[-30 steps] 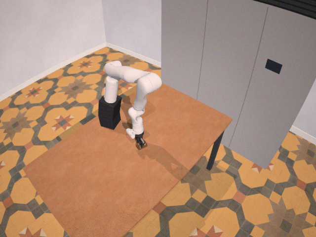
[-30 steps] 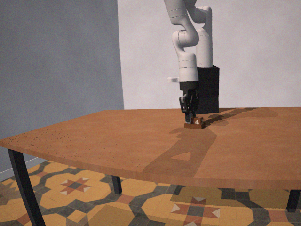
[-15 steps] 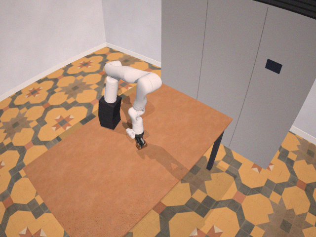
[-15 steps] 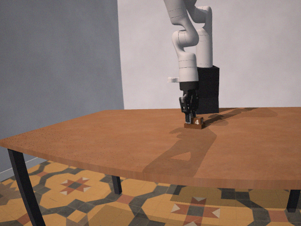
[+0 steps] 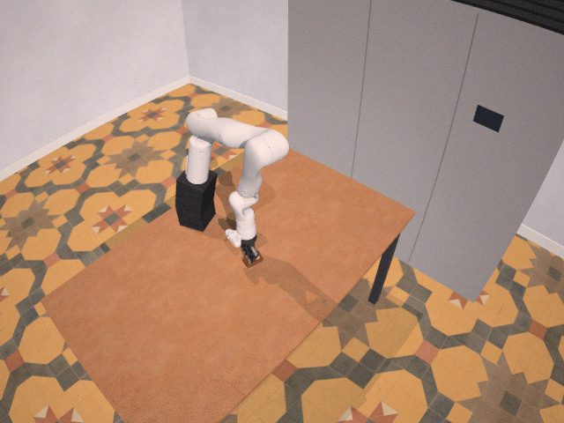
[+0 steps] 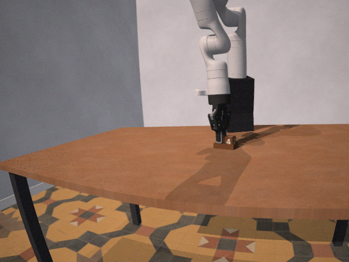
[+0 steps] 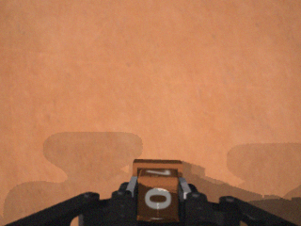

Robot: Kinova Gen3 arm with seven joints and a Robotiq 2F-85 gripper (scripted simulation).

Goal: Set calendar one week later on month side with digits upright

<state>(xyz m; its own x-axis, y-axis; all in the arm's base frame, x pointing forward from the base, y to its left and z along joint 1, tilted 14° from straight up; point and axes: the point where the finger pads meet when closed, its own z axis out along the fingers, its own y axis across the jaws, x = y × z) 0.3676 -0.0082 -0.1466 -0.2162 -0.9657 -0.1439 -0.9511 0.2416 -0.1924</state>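
The brown tray is 20 mm to the left of my hand and 30 mm below it.
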